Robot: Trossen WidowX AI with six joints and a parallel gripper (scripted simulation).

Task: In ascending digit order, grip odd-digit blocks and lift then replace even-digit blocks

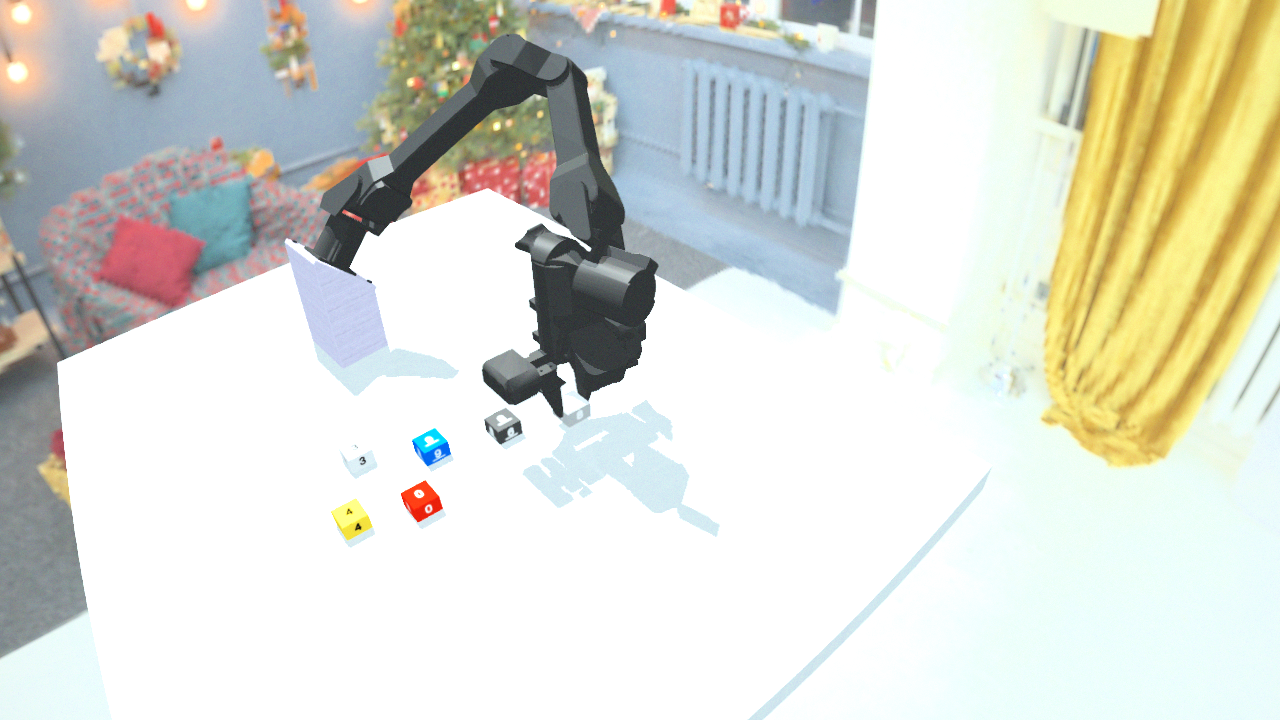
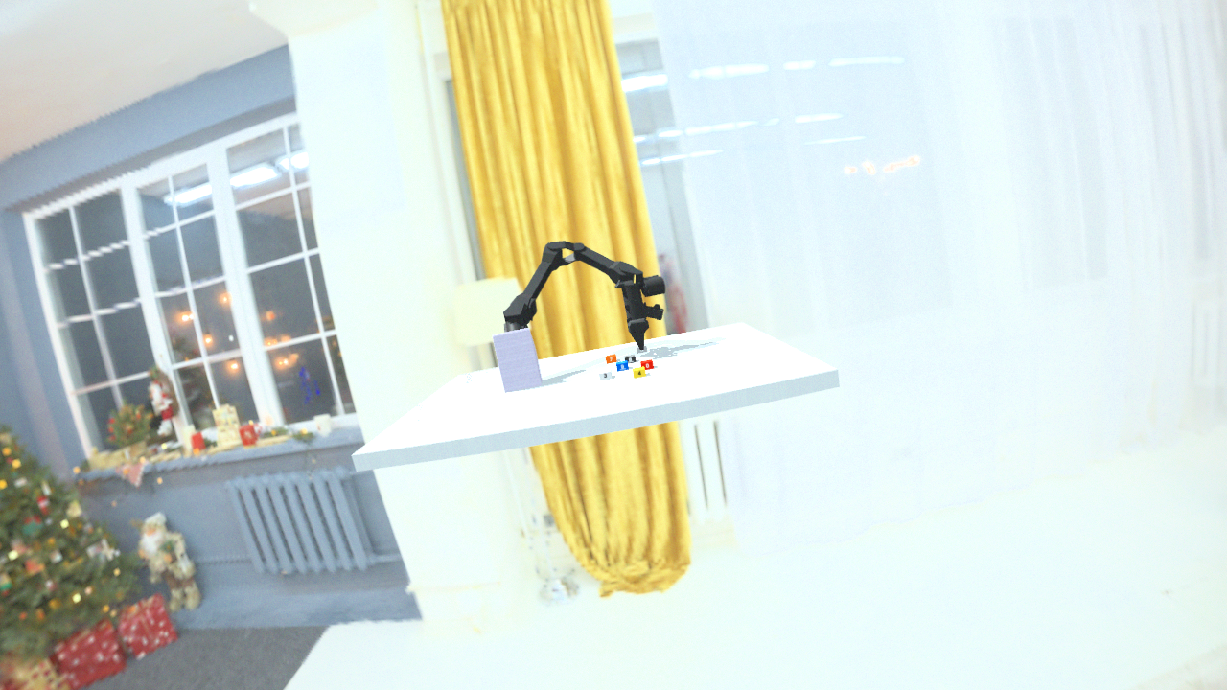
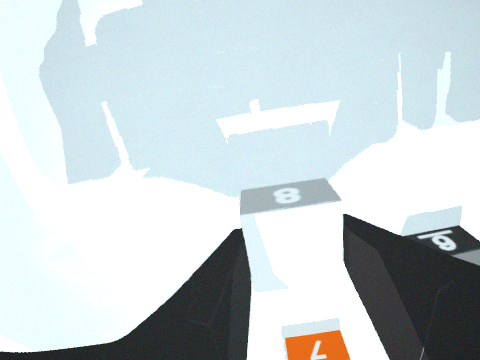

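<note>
My gripper tip is 150 mm to the left of the blue block, 70 mm past it and 10 mm above it. From my gripper tip the other things lie so: dark grey block marked 6: 70 mm to the right, 50 mm behind, 10 mm below; then grey block marked 8: right at my gripper tip; then orange block marked 7: 100 mm behind, 10 mm below.
</note>
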